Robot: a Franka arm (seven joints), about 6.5 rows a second.
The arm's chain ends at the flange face. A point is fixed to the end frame.
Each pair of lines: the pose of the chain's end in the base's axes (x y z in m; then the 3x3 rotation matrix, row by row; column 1 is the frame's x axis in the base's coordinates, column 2 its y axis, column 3 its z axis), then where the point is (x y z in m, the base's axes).
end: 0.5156, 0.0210, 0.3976; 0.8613, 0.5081, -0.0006; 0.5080, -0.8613, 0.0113; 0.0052, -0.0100, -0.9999
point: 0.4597 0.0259 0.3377
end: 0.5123, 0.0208, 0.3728; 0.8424, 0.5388, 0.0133; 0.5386, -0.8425, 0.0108; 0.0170, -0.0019, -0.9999
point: 0.4571 0.0236 0.3121
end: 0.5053, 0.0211, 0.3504; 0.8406, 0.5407, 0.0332; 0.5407, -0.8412, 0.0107; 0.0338, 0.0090, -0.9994
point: 0.4513 0.0238 0.2886
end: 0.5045, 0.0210, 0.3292; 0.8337, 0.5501, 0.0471; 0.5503, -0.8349, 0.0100; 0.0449, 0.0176, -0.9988
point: 0.4514 0.0230 0.2666
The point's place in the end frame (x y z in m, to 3 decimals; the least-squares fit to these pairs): -0.046 -0.032 0.060
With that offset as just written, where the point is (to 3 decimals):
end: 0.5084, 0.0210, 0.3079; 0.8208, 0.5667, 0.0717; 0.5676, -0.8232, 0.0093; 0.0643, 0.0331, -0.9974
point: 0.457 0.022 0.244
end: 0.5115, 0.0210, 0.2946; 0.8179, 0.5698, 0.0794; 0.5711, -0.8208, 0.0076; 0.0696, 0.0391, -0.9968
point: 0.460 0.021 0.230
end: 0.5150, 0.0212, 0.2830; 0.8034, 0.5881, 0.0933; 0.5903, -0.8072, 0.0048; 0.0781, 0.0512, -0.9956
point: 0.465 0.020 0.218
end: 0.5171, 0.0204, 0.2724; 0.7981, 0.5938, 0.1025; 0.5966, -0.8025, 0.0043; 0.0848, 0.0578, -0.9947
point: 0.468 0.019 0.207
